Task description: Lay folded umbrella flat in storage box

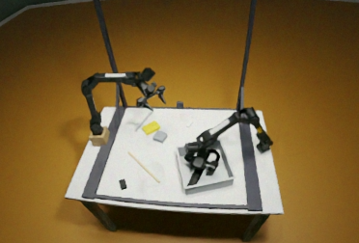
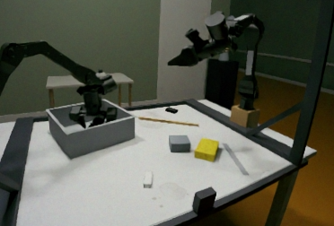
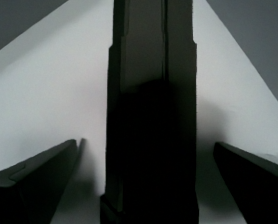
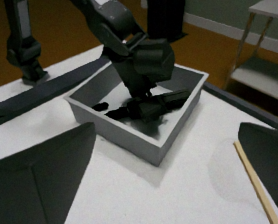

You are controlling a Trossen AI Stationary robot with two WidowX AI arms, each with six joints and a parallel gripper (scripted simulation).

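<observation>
Now: left hand 10 mm past the grey storage box and 20 mm to the right of it. From my left hand the other things lie so: black folded umbrella 20 mm to the left, 20 mm below; then grey block 230 mm behind, 270 mm to the right, 30 mm below; then long wooden stick 10 mm behind, 340 mm to the right, 40 mm below.
</observation>
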